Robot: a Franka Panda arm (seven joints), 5 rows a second.
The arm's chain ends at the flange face. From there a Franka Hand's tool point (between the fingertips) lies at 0.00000 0.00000 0.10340 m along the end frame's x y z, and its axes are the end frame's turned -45 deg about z.
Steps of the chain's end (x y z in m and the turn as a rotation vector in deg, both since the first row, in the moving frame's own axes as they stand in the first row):
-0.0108, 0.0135, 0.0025, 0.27, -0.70, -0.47
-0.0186, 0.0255, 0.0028, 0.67, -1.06, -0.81
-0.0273, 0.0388, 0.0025, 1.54, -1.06, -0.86
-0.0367, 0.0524, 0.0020, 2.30, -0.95, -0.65
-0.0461, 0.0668, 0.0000, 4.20, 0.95, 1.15
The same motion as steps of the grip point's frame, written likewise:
-0.0177, 0.0007, 0.0025, 0.69, -0.30, -0.47
-0.0317, 0.0027, 0.0028, 1.22, -0.28, -0.81
-0.0462, 0.0048, 0.0024, 1.84, 0.34, -0.86
-0.0613, 0.0069, 0.0019, 2.30, 0.95, -0.65
-0.0732, 0.0106, -0.0003, 2.30, 3.64, 1.15

